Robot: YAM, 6 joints.
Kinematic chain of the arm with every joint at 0, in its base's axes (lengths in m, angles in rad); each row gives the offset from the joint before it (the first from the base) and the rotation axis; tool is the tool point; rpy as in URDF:
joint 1: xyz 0 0 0.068 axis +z
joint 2: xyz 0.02 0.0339 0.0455 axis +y
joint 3: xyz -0.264 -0.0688 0 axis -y
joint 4: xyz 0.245 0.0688 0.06 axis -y
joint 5: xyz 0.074 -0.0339 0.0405 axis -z
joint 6: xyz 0.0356 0 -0.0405 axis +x
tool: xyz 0 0 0 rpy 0 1.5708 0
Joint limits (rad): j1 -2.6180..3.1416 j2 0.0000..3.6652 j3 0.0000..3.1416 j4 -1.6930..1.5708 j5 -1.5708..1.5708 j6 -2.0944..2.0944
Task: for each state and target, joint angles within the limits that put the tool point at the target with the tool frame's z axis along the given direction. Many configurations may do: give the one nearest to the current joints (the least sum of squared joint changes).
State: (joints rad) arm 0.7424 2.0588 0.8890 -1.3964 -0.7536 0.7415
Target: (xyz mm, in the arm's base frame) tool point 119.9 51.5 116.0 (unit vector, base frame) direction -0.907 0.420 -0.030
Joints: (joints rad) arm 0.2357 2.0110 0.5989 -1.6913 -0.6690 0.7415
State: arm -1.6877 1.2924 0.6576 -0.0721 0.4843 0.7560
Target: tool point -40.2 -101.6 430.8 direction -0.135 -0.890 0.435
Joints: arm -2.0394 0.5554 0.8523 0.1737 -0.2855 0.7560
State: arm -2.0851 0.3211 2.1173 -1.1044 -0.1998 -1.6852
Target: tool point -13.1 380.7 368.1 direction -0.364 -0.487 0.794
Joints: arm -1.5704 0.0019 2.2021 -1.1794 0.3727 -1.6852
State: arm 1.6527 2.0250 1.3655 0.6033 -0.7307 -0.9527
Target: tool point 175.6 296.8 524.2 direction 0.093 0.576 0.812
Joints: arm 1.0132 1.6427 1.6296 0.9988 -0.2279 -0.9527
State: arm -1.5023 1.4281 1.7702 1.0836 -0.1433 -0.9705
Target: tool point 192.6 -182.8 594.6 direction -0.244 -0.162 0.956
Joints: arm -0.7214 1.6744 1.8886 1.4362 0.2867 -0.9705
